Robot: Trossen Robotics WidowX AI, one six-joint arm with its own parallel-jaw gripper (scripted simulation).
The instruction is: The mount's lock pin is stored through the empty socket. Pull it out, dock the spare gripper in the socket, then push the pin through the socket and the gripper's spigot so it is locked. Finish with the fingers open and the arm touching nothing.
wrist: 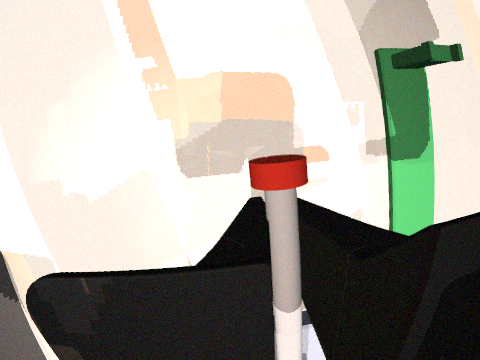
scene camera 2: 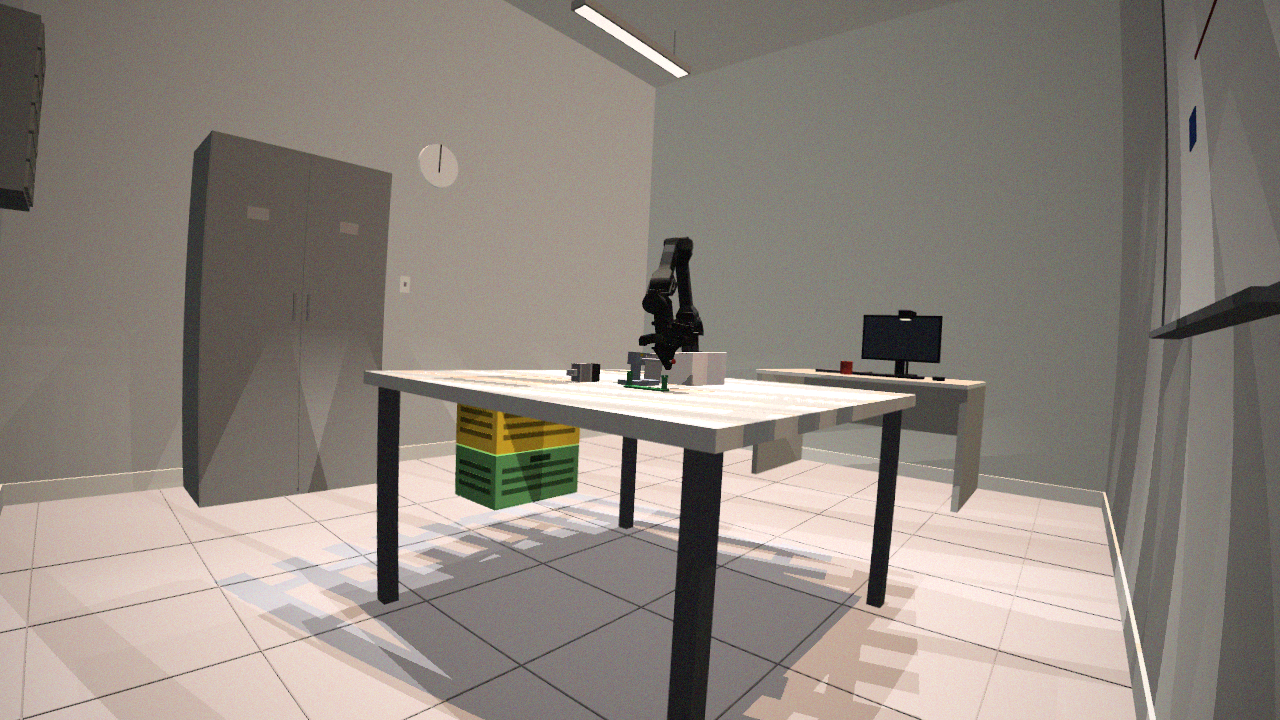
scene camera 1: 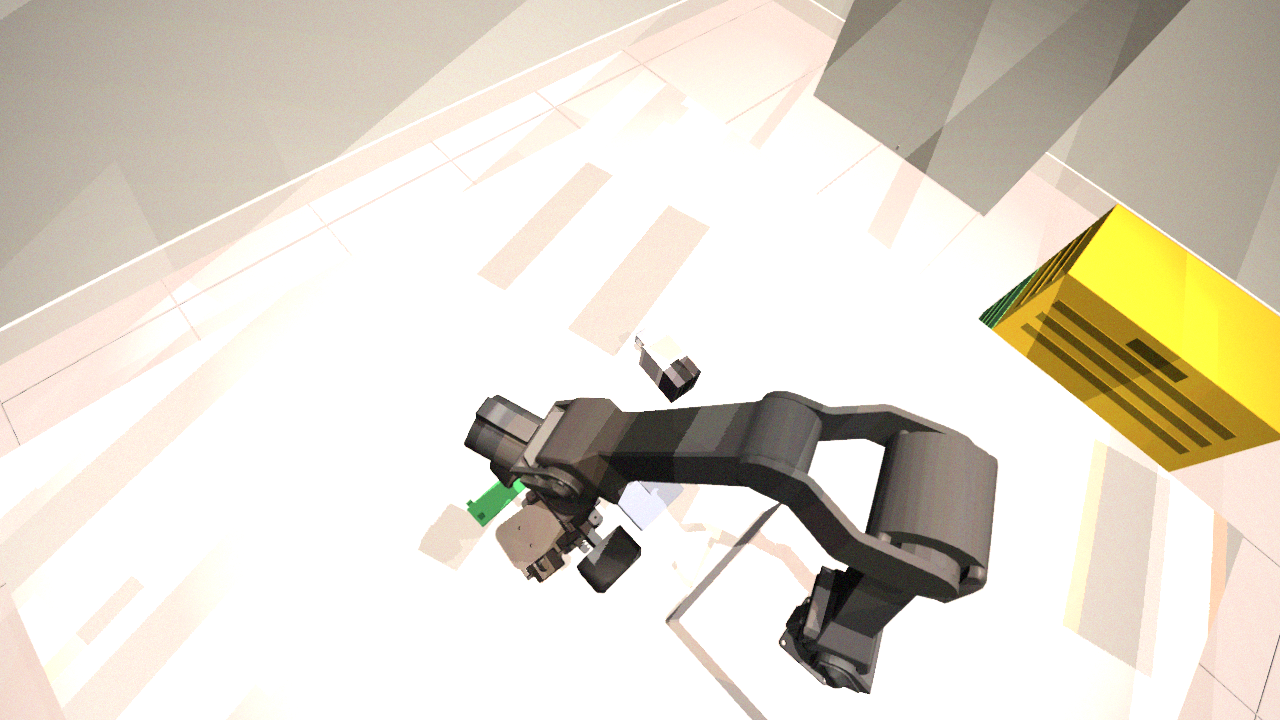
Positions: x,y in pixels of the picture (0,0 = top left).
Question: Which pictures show my gripper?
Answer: The wrist view, scene camera 2 and scene camera 1: all of them.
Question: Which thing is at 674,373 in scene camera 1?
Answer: A spare gripper.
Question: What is my gripper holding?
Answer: A lock pin.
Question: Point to a pin cradle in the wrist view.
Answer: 404,90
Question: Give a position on a pin cradle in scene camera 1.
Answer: At 496,498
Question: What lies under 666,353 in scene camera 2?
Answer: My gripper.
